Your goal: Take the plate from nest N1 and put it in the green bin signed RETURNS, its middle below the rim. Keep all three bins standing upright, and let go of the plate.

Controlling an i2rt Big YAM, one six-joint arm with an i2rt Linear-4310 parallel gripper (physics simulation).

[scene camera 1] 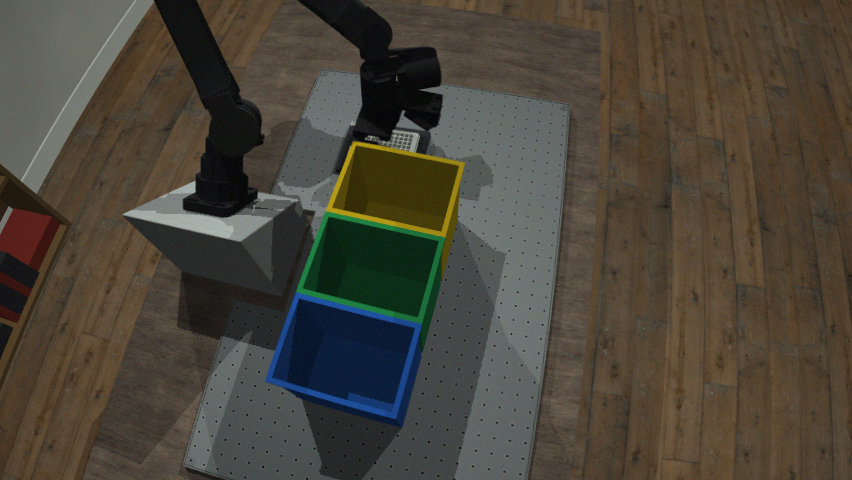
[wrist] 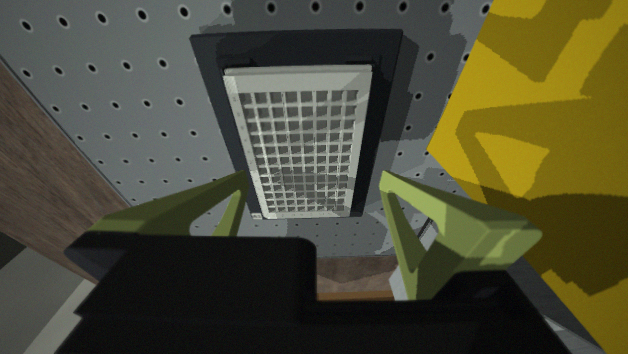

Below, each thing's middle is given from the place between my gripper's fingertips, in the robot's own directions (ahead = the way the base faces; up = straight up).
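Scene:
Measured from my hand: dark nest [wrist: 319, 46], 3 cm below, 1 cm to the left; green bin [scene camera 1: 389, 270], 29 cm to the right, 7 cm ahead, 5 cm above; yellow bin [scene camera 1: 414, 191], 16 cm to the right, 8 cm ahead, 5 cm above; white plate [wrist: 301, 127], 2 cm below, 1 cm to the left. Going by their middles, the green bin is the farthest from my hand of the things named here.

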